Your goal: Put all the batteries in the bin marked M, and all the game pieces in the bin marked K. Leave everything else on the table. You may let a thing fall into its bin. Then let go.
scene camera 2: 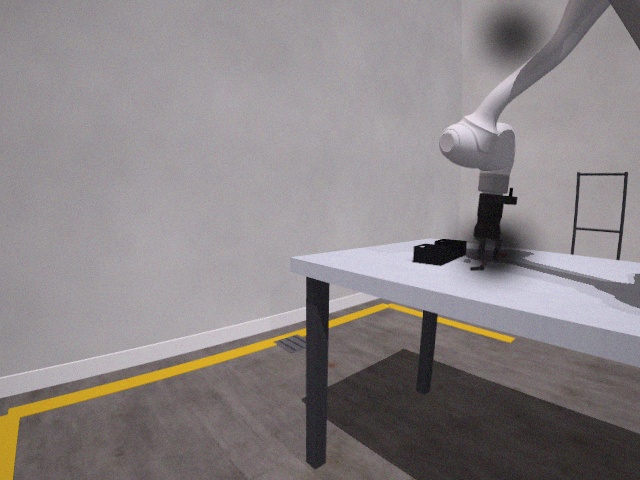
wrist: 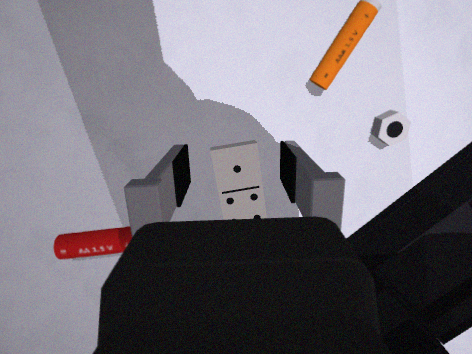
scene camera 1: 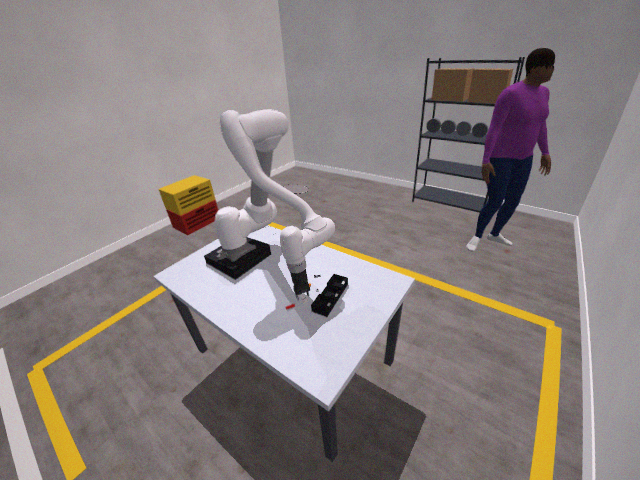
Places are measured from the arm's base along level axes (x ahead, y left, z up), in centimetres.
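Where they show: gripper, fingertip midpoint: (scene camera 2: 488,259) (wrist: 234,161) (scene camera 1: 303,297); arm's base at its link origin: (scene camera 1: 236,250).
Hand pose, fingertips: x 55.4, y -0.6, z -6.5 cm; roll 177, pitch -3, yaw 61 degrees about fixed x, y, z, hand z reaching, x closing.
Each offset is from my fingertips to the top centre of the thing. Level surfaces: height alone.
A white domino @[dx +1.4, dy -0.5, dz +0.5 cm] (wrist: 239,172) lies on the table between my open fingers in the wrist view; its near end is hidden by the gripper body. My gripper (wrist: 234,161) (scene camera 1: 302,296) (scene camera 2: 489,256) is open and empty, low over the table. A red AA battery @[dx -0.1, dy -8.9, dz +1.2 cm] (wrist: 92,243) (scene camera 1: 290,306) lies left of the fingers, its right end hidden. An orange AAA battery @[dx -2.4, dy +7.7, dz +0.8 cm] (wrist: 345,46) (scene camera 1: 309,285) lies at the upper right of the wrist view. The black bins @[dx +11.5, dy +8.4, dz +4.4 cm] (scene camera 1: 329,295) (scene camera 2: 439,252) stand joined in a row beside the gripper; their letters are too small to read here.
A metal hex nut @[dx +2.8, dy +8.2, dz +0.6 cm] (wrist: 391,128) (scene camera 1: 317,290) lies right of the fingers. A dark bolt @[dx -4.4, dy +16.9, dz +1.1 cm] (scene camera 1: 316,275) (scene camera 2: 477,268) lies on the table @[dz -0.2 cm] (scene camera 1: 356,330) (scene camera 2: 372,268). A black edge of the bins (wrist: 425,192) runs along the wrist view's right side. A person (scene camera 1: 522,121) stands by the far shelf rack (scene camera 1: 423,103).
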